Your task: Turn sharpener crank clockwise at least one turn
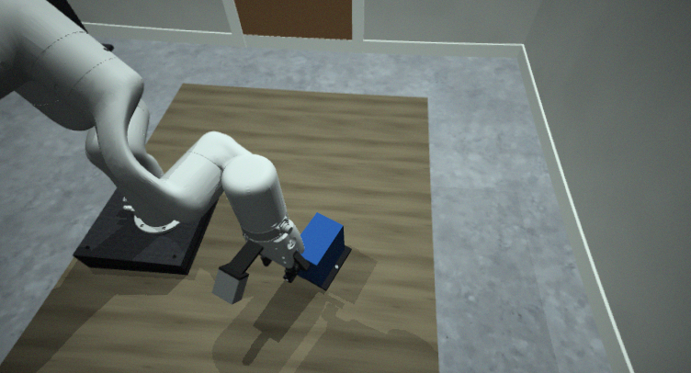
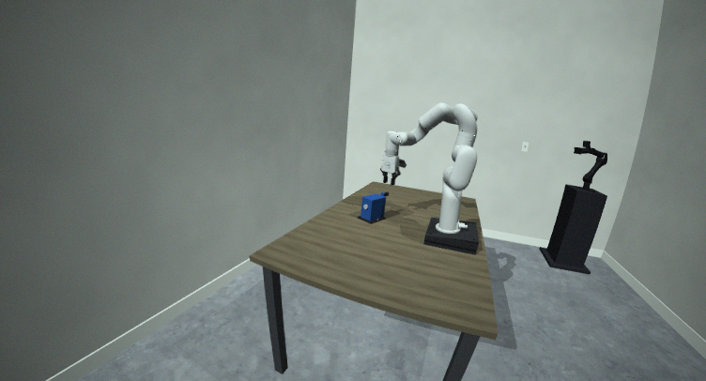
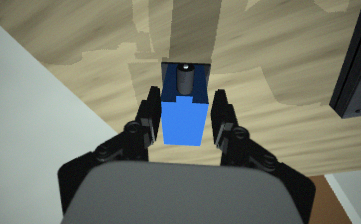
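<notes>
Right now the crank knob is 1 cm ahead of my hand, 1 cm to the left of it and 8 cm below it.
</notes>
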